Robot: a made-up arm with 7 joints. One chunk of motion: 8 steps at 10 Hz.
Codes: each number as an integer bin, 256 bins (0 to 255) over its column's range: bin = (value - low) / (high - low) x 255, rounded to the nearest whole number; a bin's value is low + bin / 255 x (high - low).
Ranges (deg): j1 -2.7..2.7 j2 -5..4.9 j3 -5.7..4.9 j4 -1.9..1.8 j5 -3.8..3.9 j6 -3.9..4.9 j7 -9..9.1
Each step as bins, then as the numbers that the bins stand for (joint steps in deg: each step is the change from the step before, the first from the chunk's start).
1 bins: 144 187 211 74 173 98 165
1 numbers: 0.349 2.260 3.071 -0.826 1.424 -0.518 2.712
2 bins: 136 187 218 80 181 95 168
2 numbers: 0.180 2.260 3.362 -0.739 1.665 -0.622 2.925
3 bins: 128 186 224 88 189 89 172
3 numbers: 0.011 2.221 3.611 -0.623 1.907 -0.829 3.209
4 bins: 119 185 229 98 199 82 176
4 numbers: -0.180 2.182 3.819 -0.478 2.209 -1.070 3.493
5 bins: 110 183 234 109 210 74 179
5 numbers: -0.371 2.105 4.027 -0.318 2.541 -1.346 3.705
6 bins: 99 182 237 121 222 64 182
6 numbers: -0.604 2.066 4.152 -0.144 2.904 -1.691 3.918
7 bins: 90 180 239 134 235 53 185
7 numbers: -0.794 1.988 4.235 0.044 3.296 -2.071 4.131
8 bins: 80 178 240 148 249 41 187
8 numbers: -1.006 1.911 4.276 0.247 3.719 -2.485 4.273
